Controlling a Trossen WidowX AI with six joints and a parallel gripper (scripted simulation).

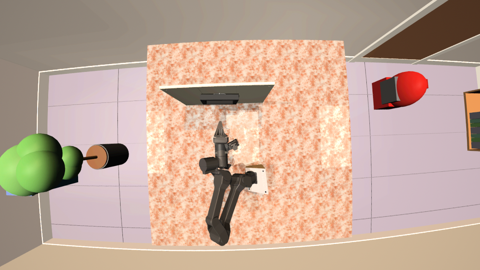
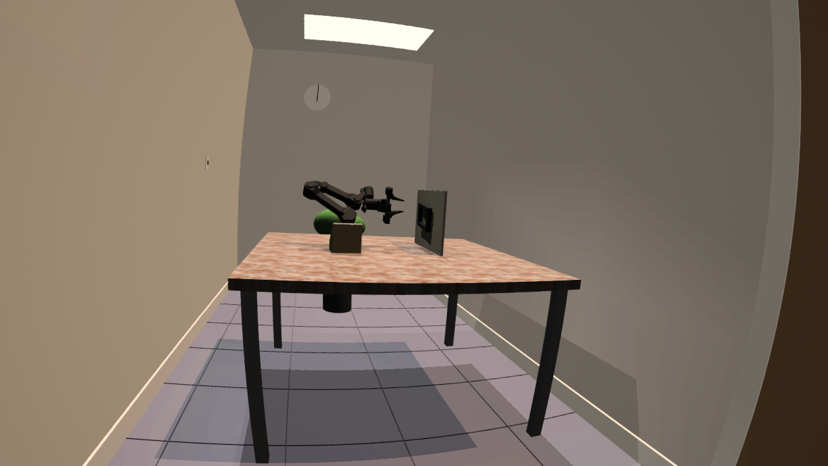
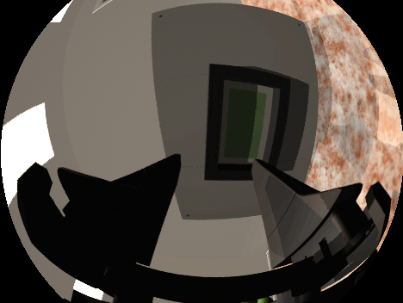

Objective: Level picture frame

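The picture frame lies 130 mm ahead of my gripper tip and 50 mm below it. Round my gripper tip: wall panel (140 mm ahead, 10 mm to the right, 60 mm below).
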